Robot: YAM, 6 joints.
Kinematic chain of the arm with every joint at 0, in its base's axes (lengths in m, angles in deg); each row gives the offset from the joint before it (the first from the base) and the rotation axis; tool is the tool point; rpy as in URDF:
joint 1: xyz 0 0 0.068 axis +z
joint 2: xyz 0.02 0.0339 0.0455 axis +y
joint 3: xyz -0.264 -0.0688 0 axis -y
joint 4: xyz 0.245 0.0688 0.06 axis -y
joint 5: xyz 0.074 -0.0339 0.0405 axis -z
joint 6: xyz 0.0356 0 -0.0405 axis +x
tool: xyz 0 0 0 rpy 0 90 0
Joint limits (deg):
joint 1: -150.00..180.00
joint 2: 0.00..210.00
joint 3: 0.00..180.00
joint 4: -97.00..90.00
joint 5: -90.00..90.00
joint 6: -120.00..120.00
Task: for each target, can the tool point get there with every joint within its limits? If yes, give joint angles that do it. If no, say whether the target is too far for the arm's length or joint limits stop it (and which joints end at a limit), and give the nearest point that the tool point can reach.
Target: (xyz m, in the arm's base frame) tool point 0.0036 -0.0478 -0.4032
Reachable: no: joint limits stop it (at a limit: joint 2) | nearest point 0.0061 -0.0810 -0.3393 | short by 0.072 m
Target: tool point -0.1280 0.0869 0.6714
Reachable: yes | joints -41.07 52.31 123.09 39.49 31.47 32.46
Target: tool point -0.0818 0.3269 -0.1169
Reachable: yes | joints 99.66 156.27 71.59 -10.04 -46.37 89.27
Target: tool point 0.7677 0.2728 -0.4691
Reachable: no: too far | nearest point 0.5010 0.1780 -0.2438 | short by 0.362 m
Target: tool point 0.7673 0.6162 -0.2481
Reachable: no: too far | nearest point 0.4725 0.3794 -0.1063 | short by 0.404 m
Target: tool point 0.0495 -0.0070 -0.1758
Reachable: yes | joints -32.99 187.26 47.69 -10.43 -36.26 72.66
